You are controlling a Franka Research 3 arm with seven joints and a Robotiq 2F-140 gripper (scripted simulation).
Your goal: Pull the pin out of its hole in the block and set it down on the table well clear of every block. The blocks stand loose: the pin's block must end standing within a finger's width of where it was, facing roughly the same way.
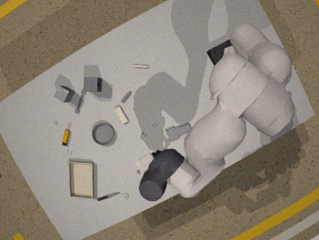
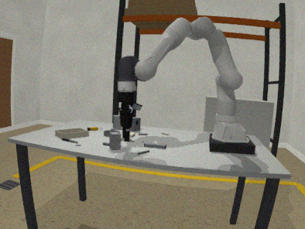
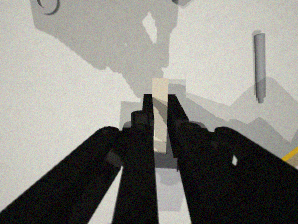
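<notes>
Now: the cream pin 1 cm to the left of my hand and 3 cm below it. Also, from my hand: short grey pin (10 cm ahead, 6 cm below); then grey block (4 cm ahead, 4 cm to the left, 2 cm below); then grey rod (10 cm behind, 7 cm to the left, 6 cm below).
</notes>
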